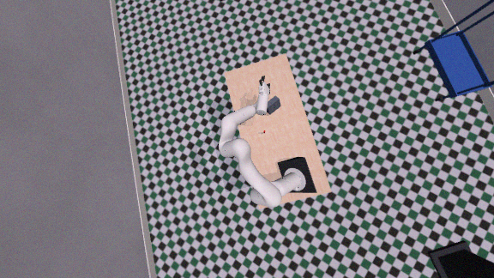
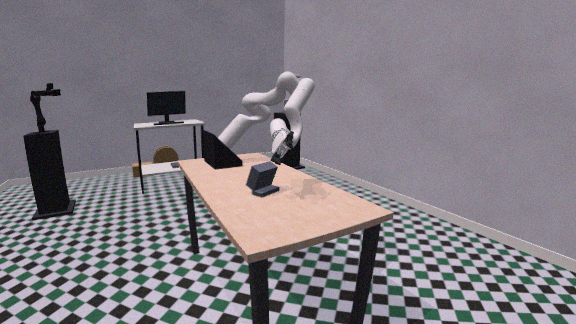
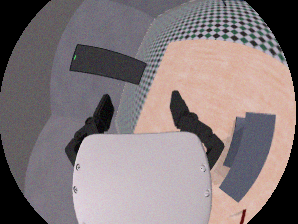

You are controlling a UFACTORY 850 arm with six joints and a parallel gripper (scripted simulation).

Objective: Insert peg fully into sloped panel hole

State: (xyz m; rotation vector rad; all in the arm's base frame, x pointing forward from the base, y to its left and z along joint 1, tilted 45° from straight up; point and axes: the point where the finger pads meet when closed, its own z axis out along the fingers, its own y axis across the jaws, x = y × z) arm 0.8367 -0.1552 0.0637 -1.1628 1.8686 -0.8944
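The peg lies 370 mm behind my hand, 180 mm below it and 150 mm to the left of it.
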